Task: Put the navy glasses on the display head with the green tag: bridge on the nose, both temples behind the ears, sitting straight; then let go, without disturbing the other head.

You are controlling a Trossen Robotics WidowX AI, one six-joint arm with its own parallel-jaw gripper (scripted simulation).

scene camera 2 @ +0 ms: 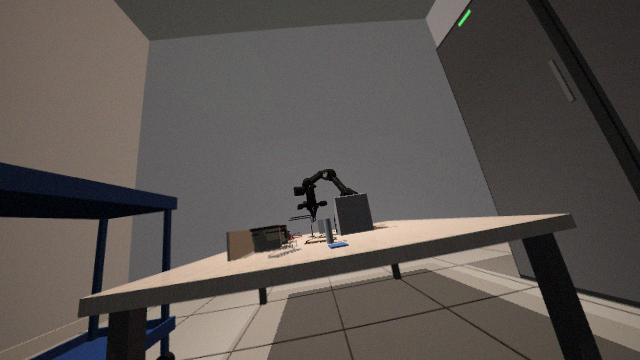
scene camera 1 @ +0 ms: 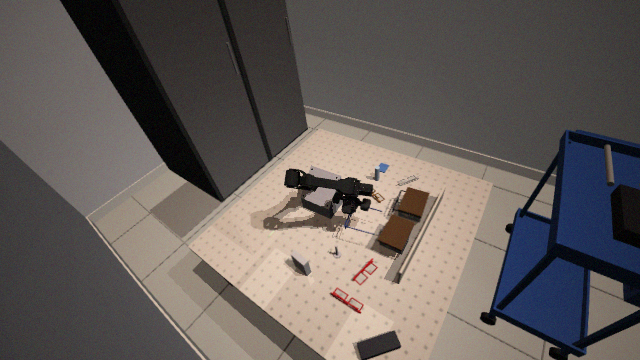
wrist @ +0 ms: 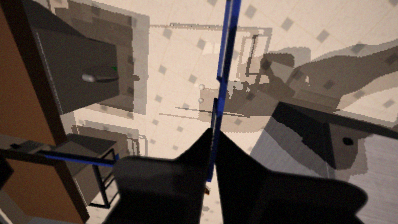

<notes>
In view: my gripper (wrist: 212,132) and a display head (scene camera 1: 413,202).
</notes>
